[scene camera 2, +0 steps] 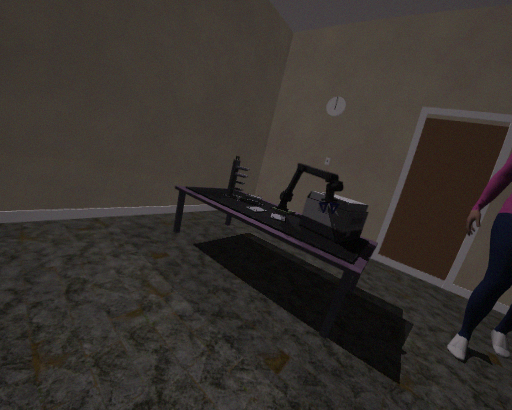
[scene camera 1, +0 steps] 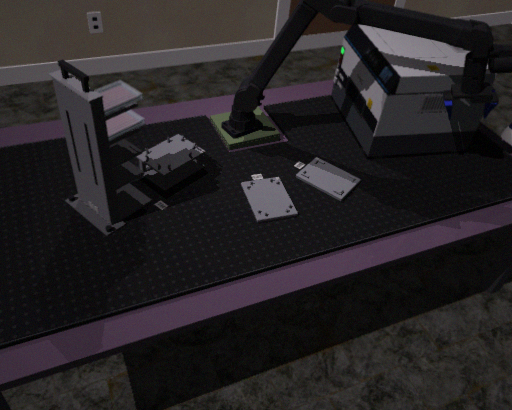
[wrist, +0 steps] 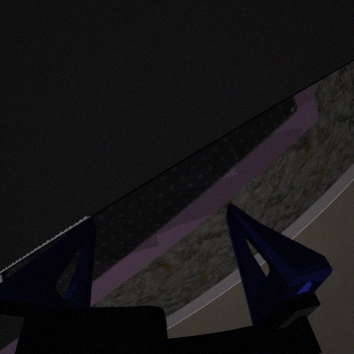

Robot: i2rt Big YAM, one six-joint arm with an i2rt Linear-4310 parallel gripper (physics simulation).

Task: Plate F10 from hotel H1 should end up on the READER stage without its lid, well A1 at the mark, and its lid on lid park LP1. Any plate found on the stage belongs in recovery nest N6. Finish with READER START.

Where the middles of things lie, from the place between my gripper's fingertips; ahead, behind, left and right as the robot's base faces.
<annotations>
I see the plate reader (scene camera 1: 390,115) 26 cm behind my hand, 4 cm to the left of it and 4 cm below it.
</annotations>
